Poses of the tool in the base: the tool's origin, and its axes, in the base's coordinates. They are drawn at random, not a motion.
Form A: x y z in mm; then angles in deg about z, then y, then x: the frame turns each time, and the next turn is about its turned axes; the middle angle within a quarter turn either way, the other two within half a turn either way.
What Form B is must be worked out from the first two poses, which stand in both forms.
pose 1, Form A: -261.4, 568.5, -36.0, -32.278, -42.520, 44.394
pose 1, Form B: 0.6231, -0.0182, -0.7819, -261.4; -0.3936, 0.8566, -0.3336, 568.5; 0.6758, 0.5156, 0.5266, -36.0; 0, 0, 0, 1
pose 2, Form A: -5.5, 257.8, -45.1, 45.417, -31.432, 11.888
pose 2, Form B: 0.5989, -0.7724, -0.2115, -5.5; 0.6077, 0.6104, -0.5081, 257.8; 0.5215, 0.1758, 0.8350, -45.1; 0, 0, 0, 1
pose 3, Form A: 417.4, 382.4, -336.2, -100.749, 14.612, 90.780
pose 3, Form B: -0.1805, -0.0604, -0.9817, 417.4; -0.9507, -0.2453, 0.1899, 382.4; -0.2523, 0.9676, -0.0132, -336.2; 0, 0, 0, 1
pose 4, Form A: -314.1, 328.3, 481.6, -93.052, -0.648, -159.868
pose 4, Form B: -0.0532, -0.9378, 0.3431, -314.1; -0.9985, 0.0461, -0.0289, 328.3; 0.0113, -0.3442, -0.9388, 481.6; 0, 0, 0, 1
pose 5, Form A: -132.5, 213.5, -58.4, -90.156, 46.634, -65.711
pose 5, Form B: -0.0019, 0.4131, 0.9107, -132.5; -0.6867, 0.6615, -0.3015, 213.5; -0.7270, -0.6259, 0.2824, -58.4; 0, 0, 0, 1
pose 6, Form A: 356.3, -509.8, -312.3, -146.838, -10.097, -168.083
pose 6, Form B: -0.8242, -0.5655, -0.0306, 356.3; -0.5385, 0.7993, -0.2667, -509.8; 0.1753, -0.2033, -0.9633, -312.3; 0, 0, 0, 1
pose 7, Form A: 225.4, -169.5, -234.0, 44.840, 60.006, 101.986
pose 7, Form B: 0.3545, 0.7472, 0.5622, 225.4; 0.3525, 0.4501, -0.8204, -169.5; -0.8661, 0.4890, -0.1038, -234.0; 0, 0, 0, 1
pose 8, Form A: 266.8, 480.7, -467.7, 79.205, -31.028, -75.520
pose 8, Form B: 0.1605, -0.1521, -0.9752, 266.8; 0.8418, 0.5371, 0.0547, 480.7; 0.5155, -0.8297, 0.2143, -467.7; 0, 0, 0, 1
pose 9, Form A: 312.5, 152.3, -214.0, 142.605, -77.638, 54.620
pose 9, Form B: -0.1701, 0.2811, 0.9445, 312.5; 0.1300, -0.9437, 0.3043, 152.3; 0.9768, 0.1746, 0.1240, -214.0; 0, 0, 0, 1
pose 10, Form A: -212.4, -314.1, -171.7, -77.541, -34.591, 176.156
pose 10, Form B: 0.1776, -0.9825, 0.0567, -212.4; -0.8038, -0.1781, -0.5676, -314.1; 0.5677, 0.0552, -0.8214, -171.7; 0, 0, 0, 1
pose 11, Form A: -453.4, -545.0, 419.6, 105.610, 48.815, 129.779
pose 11, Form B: -0.1772, 0.4606, 0.8697, -453.4; 0.6342, 0.7292, -0.2570, -545.0; -0.7526, 0.5061, -0.4213, 419.6; 0, 0, 0, 1
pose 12, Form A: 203.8, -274.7, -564.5, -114.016, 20.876, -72.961
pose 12, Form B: -0.3803, 0.4063, 0.8308, 203.8; -0.8535, 0.1920, -0.4845, -274.7; -0.3563, -0.8933, 0.2738, -564.5; 0, 0, 0, 1
